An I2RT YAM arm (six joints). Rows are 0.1 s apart.
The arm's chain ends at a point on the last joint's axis. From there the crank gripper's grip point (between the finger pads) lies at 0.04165 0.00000 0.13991 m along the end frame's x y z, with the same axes.
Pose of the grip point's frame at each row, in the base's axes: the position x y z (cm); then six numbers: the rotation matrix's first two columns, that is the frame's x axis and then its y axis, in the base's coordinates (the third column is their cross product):
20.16 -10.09 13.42 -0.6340 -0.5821 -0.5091 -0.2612 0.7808 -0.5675
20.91 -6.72 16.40 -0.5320 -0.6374 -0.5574 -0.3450 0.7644 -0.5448
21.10 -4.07 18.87 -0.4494 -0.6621 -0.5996 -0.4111 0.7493 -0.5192
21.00 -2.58 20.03 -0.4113 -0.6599 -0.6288 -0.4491 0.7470 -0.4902
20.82 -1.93 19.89 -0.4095 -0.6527 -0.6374 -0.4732 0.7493 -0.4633
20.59 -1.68 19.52 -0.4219 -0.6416 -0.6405 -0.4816 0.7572 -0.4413
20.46 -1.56 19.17 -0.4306 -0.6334 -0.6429 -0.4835 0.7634 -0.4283
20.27 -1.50 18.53 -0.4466 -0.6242 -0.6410 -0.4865 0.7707 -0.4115
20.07 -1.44 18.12 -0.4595 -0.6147 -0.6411 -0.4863 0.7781 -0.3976
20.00 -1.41 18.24 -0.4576 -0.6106 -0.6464 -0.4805 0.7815 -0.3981
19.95 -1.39 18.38 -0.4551 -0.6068 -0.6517 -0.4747 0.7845 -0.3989
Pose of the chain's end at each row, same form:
12.62 -4.49 24.59 -0.6340 -0.5821 -0.5091 -0.2612 0.7808 -0.5675
12.31 -2.70 27.49 -0.5320 -0.6374 -0.5574 -0.3450 0.7644 -0.5448
11.88 -1.50 29.89 -0.4494 -0.6621 -0.5996 -0.4111 0.7493 -0.5192
11.62 -0.96 31.09 -0.4113 -0.6599 -0.6288 -0.4491 0.7470 -0.4902
11.61 -0.78 31.16 -0.4095 -0.6527 -0.6374 -0.4732 0.7493 -0.4633
11.60 -0.72 30.98 -0.4219 -0.6416 -0.6405 -0.4816 0.7572 -0.4413
11.59 -0.69 30.73 -0.4306 -0.6334 -0.6429 -0.4835 0.7634 -0.4283
11.62 -0.69 30.26 -0.4466 -0.6242 -0.6410 -0.4865 0.7707 -0.4115
11.59 -0.69 29.97 -0.4595 -0.6147 -0.6411 -0.4863 0.7781 -0.3976
11.44 -0.66 30.04 -0.4576 -0.6106 -0.6464 -0.4805 0.7815 -0.3981
11.31 -0.65 30.12 -0.4551 -0.6068 -0.6517 -0.4747 0.7845 -0.3989

